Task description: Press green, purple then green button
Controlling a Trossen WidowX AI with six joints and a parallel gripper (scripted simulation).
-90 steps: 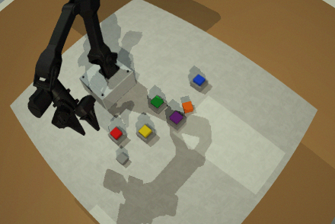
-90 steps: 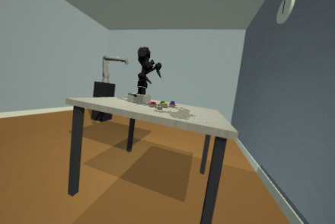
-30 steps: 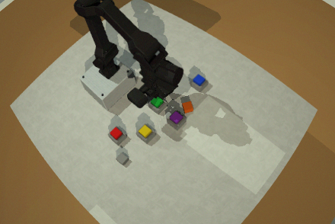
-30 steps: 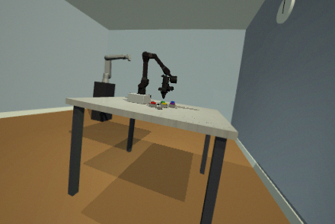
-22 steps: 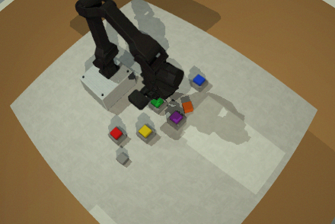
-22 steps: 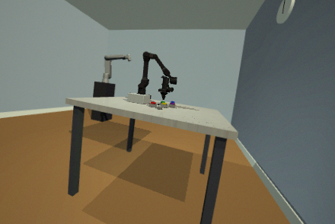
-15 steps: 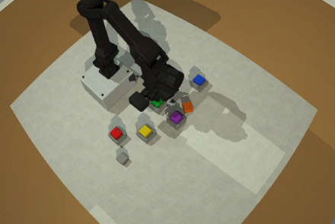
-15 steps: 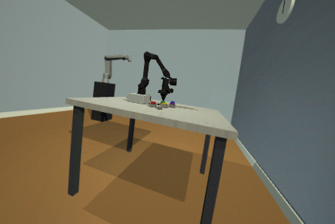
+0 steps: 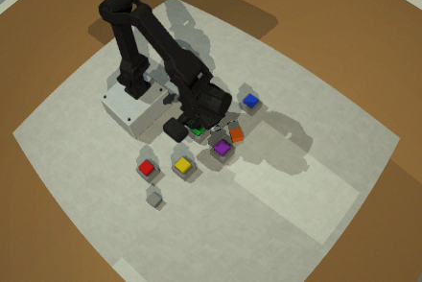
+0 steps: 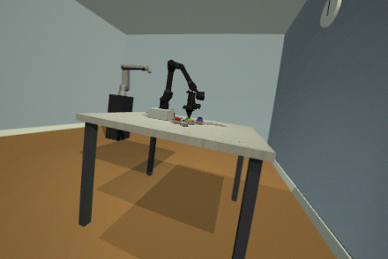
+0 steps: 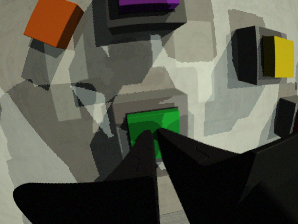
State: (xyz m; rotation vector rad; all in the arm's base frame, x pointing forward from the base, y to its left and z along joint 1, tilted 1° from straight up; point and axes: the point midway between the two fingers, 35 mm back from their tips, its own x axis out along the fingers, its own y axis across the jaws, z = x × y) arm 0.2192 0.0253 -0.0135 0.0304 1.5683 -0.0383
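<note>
Now: the green button 1 cm below my gripper tip. Also, from my gripper tip: orange block: 9 cm ahead, 6 cm to the left, 2 cm below; yellow button: 11 cm to the right, 4 cm ahead; purple button: 9 cm ahead, 1 cm to the right.
</note>
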